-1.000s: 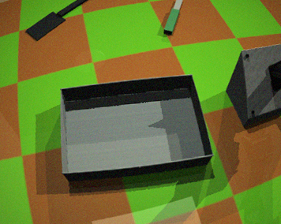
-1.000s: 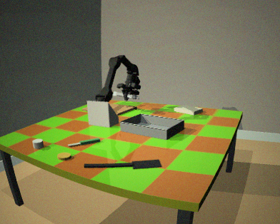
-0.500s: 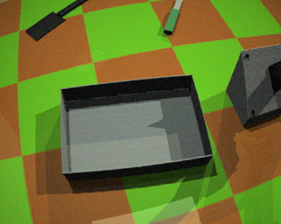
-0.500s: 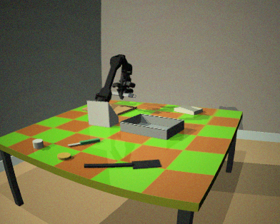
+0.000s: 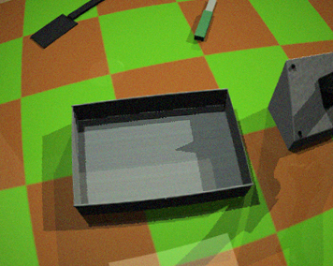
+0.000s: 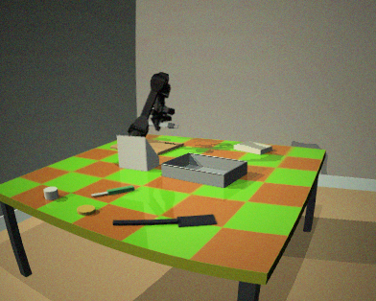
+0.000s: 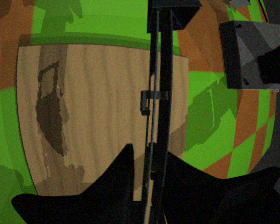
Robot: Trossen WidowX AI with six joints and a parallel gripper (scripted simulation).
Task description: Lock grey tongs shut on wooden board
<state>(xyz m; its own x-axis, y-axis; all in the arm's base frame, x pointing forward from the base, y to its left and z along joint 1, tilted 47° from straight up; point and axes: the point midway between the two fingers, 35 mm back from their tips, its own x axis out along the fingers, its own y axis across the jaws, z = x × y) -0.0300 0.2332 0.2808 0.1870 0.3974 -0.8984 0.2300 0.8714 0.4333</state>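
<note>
Right now my gripper tip is 8 cm past the wooden board, 1 cm to the right of it and 9 cm above it. The rest, counted from my gripper tip: grey roasting tin: 39 cm ahead, 40 cm to the right, 7 cm below; yellow disc: 12 cm ahead, 91 cm to the right, 9 cm below; pale flat board: 52 cm ahead, 7 cm to the left, 8 cm below.
</note>
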